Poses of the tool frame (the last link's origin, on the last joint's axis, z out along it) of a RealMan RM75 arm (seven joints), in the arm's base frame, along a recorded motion.
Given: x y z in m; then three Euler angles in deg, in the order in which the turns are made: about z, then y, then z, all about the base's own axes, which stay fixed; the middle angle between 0 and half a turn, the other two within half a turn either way.
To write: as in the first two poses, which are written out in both.
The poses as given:
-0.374 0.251 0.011 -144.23 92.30 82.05
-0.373 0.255 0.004 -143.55 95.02 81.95
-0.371 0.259 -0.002 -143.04 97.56 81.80
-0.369 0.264 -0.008 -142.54 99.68 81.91
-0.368 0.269 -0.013 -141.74 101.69 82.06
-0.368 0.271 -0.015 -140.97 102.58 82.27
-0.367 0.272 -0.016 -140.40 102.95 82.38
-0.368 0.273 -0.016 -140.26 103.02 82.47
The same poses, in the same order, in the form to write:
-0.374 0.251 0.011 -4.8 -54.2 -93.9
-0.373 0.255 0.004 -1.3 -53.3 -98.4
-0.371 0.259 -0.002 1.7 -52.4 -102.4
-0.369 0.264 -0.008 4.3 -51.5 -105.7
-0.368 0.269 -0.013 6.5 -50.3 -108.5
-0.368 0.271 -0.015 7.3 -49.3 -109.5
-0.367 0.272 -0.016 7.5 -48.7 -109.8
-0.368 0.273 -0.016 7.6 -48.5 -109.9

